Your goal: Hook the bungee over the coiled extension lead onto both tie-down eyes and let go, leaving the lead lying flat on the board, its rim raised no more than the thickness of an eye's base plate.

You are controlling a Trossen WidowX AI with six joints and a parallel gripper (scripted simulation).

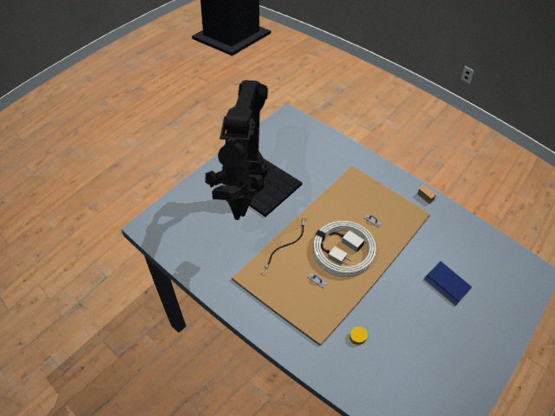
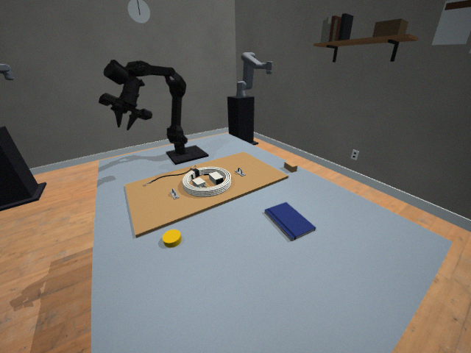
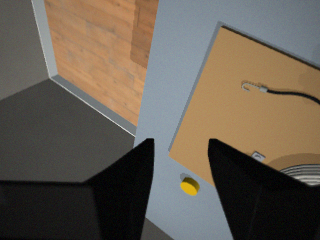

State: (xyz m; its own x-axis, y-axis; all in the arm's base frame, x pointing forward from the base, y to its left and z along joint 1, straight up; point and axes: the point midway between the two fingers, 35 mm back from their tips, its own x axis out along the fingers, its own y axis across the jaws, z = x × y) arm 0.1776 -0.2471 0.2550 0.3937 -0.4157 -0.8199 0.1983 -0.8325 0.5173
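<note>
Now: hand 24 cm above the extension lead coil, 22 cm to the right of it and 22 cm short of it. From my hand the other things lie so: yellow disc 43 cm ahead, 26 cm below, 1 cm to the left; small wooden block 61 cm to the left, 32 cm ahead, 25 cm below.
</note>
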